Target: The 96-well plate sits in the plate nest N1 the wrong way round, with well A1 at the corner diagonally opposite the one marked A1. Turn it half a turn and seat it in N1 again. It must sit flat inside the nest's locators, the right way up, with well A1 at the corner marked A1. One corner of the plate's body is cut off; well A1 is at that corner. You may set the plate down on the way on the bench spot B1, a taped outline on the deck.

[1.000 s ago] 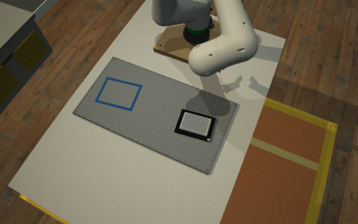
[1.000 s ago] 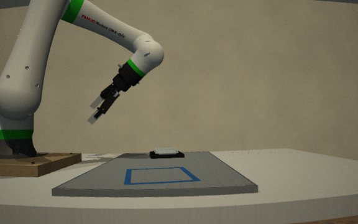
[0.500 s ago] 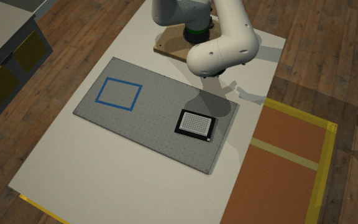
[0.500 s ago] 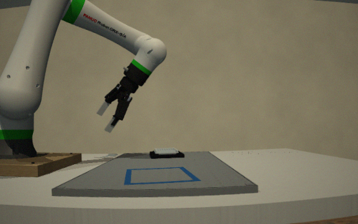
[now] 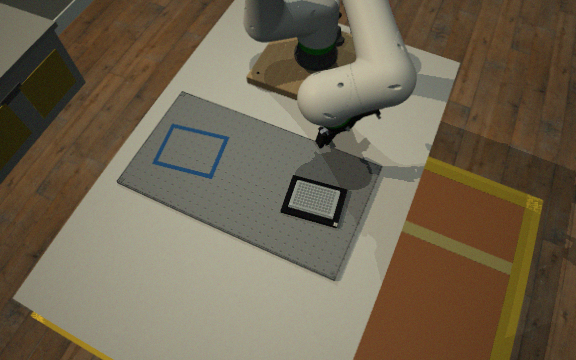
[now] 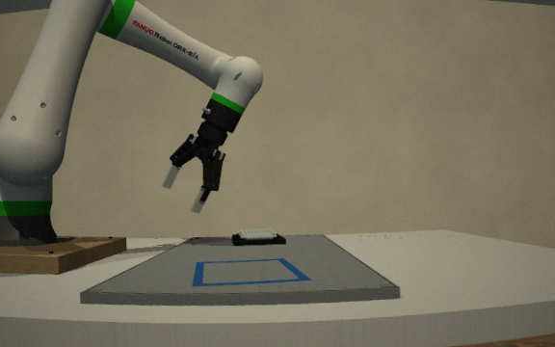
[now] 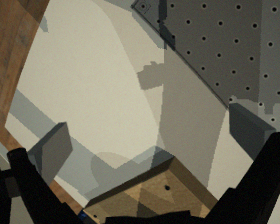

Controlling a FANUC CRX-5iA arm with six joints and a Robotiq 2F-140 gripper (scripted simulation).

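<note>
The 96-well plate is 20 cm ahead of my hand, 1 cm to the right of it and 10 cm below it. Round my hand: A1 mark: 23 cm ahead, 8 cm to the left, 11 cm below.
</note>
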